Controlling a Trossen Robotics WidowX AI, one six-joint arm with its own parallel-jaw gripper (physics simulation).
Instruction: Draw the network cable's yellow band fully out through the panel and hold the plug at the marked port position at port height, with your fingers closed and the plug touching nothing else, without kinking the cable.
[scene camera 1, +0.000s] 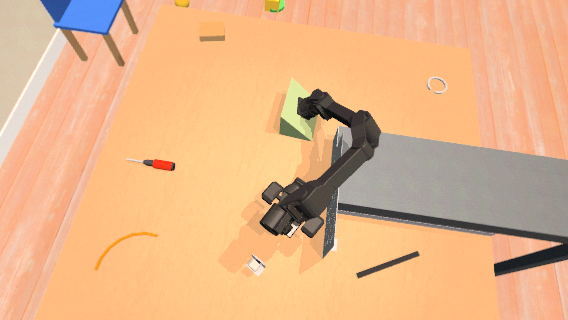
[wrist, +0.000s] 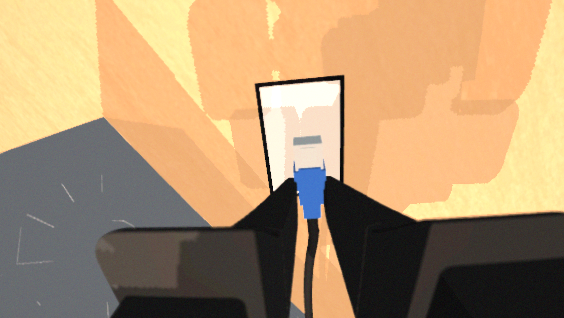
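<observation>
My gripper is shut on the blue plug, one finger on each side. The plug's pale clear tip points up the wrist view, over the black-edged white rectangle marked on the table. Part of that white rectangle shows under the gripper in the scene view. The dark cable runs back from the plug between the fingers with a slight bend and no sharp kink in its visible part. The upright dark panel stands beside the gripper. The yellow band does not show in either view.
A small white jack lies near the gripper. A grey bench is behind the panel. A green wedge is under the arm's base. A black bar, red screwdriver, orange strip, brown block and white ring lie around.
</observation>
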